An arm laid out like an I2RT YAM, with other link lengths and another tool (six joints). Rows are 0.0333 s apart.
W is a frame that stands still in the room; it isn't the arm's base.
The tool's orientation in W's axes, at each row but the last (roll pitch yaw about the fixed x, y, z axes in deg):
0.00 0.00 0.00
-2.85 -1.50 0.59
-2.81 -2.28 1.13
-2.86 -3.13 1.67
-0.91 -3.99 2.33
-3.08 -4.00 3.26
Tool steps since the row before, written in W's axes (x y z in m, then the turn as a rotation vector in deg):
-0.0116 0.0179 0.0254 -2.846 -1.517 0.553
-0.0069 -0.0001 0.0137 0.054 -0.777 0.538
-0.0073 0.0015 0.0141 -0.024 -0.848 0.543
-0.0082 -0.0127 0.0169 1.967 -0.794 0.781
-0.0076 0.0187 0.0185 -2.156 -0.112 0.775
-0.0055 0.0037 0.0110 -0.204 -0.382 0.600
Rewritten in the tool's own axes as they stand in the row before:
-0.0116 0.0179 0.0254 -2.846 -1.517 0.553
-0.0065 -0.0007 0.0139 0.060 -0.803 0.497
-0.0067 0.0009 0.0144 -0.019 -0.873 0.502
-0.0076 -0.0133 0.0167 1.983 -0.884 0.630
-0.0055 0.0187 0.0192 -2.100 -0.039 0.923
-0.0045 0.0034 0.0115 -0.183 -0.402 0.594

